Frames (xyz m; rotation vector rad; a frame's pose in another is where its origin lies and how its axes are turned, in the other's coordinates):
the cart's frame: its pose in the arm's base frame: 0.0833 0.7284 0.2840 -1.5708 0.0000 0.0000
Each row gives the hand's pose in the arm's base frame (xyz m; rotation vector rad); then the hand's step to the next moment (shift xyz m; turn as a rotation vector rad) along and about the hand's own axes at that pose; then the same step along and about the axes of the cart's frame.
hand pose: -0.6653 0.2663 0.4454 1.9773 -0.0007 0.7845
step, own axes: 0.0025 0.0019 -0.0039 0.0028 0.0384 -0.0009
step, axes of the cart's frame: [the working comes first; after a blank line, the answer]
step, axes of the arm's base frame: -0.0007 0.0029 0.0041 -0.0103 -0.0187 0.0321

-0.0007 -0.0041 0.0029 -0.0103 -0.0321 -0.0187
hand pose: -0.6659 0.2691 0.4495 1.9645 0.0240 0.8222
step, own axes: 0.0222 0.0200 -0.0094 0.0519 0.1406 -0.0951
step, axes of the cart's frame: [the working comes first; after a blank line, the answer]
step, axes of the arm's base frame: 0.0057 0.0043 0.0305 -0.0565 0.0170 0.1674

0.0057 -0.0305 0.0043 -0.0565 -0.1674 0.0170
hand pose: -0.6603 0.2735 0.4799 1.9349 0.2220 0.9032
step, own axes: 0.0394 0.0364 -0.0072 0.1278 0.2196 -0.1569
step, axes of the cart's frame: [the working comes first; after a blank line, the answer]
step, axes of the arm's base frame: 0.0155 0.0053 0.0516 -0.0606 0.0555 0.2871

0.0155 -0.0516 0.0053 -0.0606 -0.2871 0.0555
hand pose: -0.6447 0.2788 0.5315 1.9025 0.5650 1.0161
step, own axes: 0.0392 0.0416 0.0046 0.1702 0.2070 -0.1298
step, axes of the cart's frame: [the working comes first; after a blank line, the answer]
step, axes of the arm's base frame: 0.0253 0.0044 0.0513 -0.0142 0.0788 0.2868

0.0253 -0.0513 0.0044 -0.0142 -0.2868 0.0788
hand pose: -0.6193 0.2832 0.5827 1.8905 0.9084 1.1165
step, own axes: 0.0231 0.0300 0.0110 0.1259 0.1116 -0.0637
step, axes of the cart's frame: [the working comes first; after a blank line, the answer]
step, axes of the arm's base frame: 0.0244 0.0029 0.0308 0.0106 0.0699 0.1654

0.0244 -0.0308 0.0029 0.0106 -0.1654 0.0699
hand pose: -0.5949 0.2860 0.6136 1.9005 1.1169 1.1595
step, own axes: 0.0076 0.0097 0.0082 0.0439 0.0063 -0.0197
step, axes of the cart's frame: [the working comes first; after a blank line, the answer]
step, axes of the arm's base frame: 0.0126 0.0019 0.0076 -0.0049 0.0383 0.0294

0.0126 -0.0076 0.0019 -0.0049 -0.0294 0.0383
